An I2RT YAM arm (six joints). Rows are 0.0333 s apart.
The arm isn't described. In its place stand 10 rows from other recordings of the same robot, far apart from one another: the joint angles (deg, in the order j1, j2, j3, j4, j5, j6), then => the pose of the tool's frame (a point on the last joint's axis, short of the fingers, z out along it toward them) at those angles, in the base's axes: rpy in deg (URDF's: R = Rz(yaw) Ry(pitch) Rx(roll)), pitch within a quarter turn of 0, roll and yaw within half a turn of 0; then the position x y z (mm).
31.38, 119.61, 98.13, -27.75, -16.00, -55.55 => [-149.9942 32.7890 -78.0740 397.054 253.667 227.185]
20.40, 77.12, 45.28, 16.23, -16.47, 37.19 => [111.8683 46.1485 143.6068 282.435 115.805 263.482]
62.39, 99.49, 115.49, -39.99, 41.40, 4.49 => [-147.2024 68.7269 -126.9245 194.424 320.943 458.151]
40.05, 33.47, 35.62, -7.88, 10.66, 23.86 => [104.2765 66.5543 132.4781 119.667 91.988 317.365]
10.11, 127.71, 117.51, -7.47, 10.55, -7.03 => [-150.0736 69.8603 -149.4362 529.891 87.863 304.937]
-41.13, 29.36, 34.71, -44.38, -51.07, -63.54 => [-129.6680 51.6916 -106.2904 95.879 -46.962 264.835]
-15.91, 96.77, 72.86, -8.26, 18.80, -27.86 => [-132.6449 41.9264 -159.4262 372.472 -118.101 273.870]
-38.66, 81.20, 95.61, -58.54, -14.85, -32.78 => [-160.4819 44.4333 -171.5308 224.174 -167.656 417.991]
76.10, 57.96, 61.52, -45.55, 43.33, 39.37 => [166.5280 59.9729 -171.1319 70.556 183.416 345.556]
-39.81, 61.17, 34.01, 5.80, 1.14, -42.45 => [-119.8747 43.0230 -152.4360 184.010 -154.288 246.411]
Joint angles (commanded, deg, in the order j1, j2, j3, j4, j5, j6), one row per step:
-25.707, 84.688, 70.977, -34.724, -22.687, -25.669
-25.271, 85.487, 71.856, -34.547, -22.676, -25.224
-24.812, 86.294, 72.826, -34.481, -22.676, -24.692
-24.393, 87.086, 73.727, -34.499, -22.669, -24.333
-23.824, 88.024, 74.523, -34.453, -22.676, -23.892
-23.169, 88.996, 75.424, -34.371, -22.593, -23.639
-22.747, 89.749, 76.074, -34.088, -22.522, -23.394
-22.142, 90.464, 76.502, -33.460, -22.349, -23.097
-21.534, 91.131, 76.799, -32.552, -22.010, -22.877
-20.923, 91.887, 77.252, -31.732, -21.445, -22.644
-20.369, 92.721, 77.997, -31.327, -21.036, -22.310
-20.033, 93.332, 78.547, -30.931, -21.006, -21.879
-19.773, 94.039, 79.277, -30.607, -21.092, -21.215
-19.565, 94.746, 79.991, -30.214, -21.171, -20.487
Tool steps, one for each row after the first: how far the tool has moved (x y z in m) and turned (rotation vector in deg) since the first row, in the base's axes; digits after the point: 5 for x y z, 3 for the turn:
0.00459, 0.00051, 0.00098, 0.202, -0.191, 0.122
0.00924, 0.00121, 0.00225, 0.489, -0.352, 0.216
0.01357, 0.00186, 0.00306, 0.707, -0.399, 0.384
0.01862, 0.00323, 0.00250, 1.071, -0.269, 0.653
0.02412, 0.00498, 0.00230, 1.193, -0.224, 1.079
0.02843, 0.00584, 0.00210, 1.250, -0.340, 1.287
0.03315, 0.00772, 0.00123, 1.215, -0.569, 1.575
0.03790, 0.00960, 0.00018, 0.939, -0.944, 1.808
0.04298, 0.01131, -0.00068, 0.535, -1.244, 1.880
0.04804, 0.01284, -0.00088, 0.389, -1.396, 1.928
0.05176, 0.01370, -0.00087, 0.566, -1.657, 1.953
0.05577, 0.01406, -0.00051, 0.988, -1.936, 1.826
0.05973, 0.01411, -0.00018, 1.437, -2.255, 1.603

